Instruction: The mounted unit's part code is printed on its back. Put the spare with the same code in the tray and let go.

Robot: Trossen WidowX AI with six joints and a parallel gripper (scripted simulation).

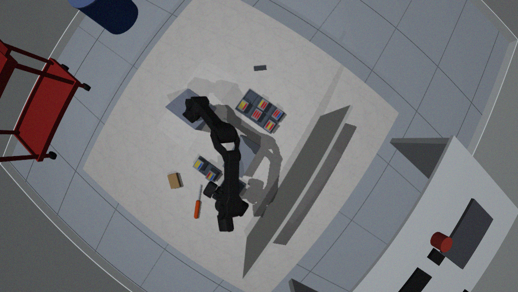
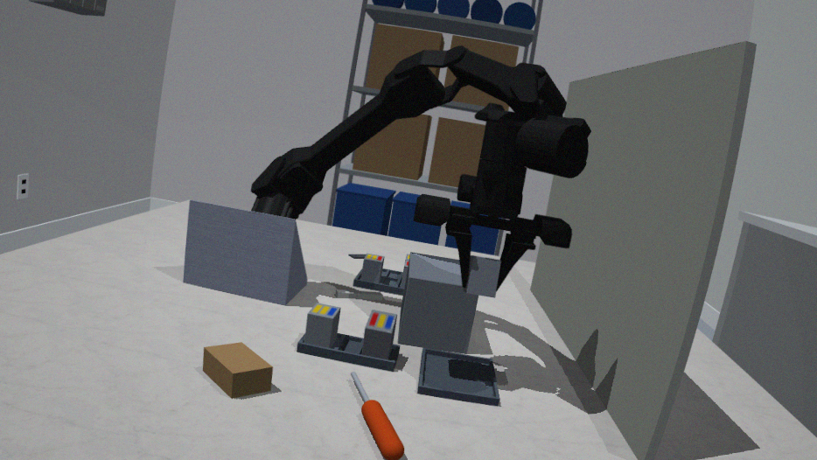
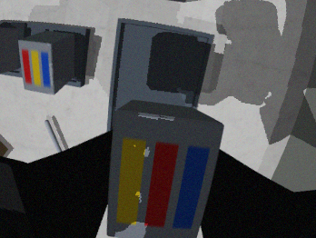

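Right now the dark tray is 120 mm below my gripper tip. Also, from my gripper tip: rack: 150 mm behind, 10 mm to the left, 120 mm below; grey spare block: 30 mm above; mounted unit: 60 mm behind, 180 mm to the left, 70 mm below.
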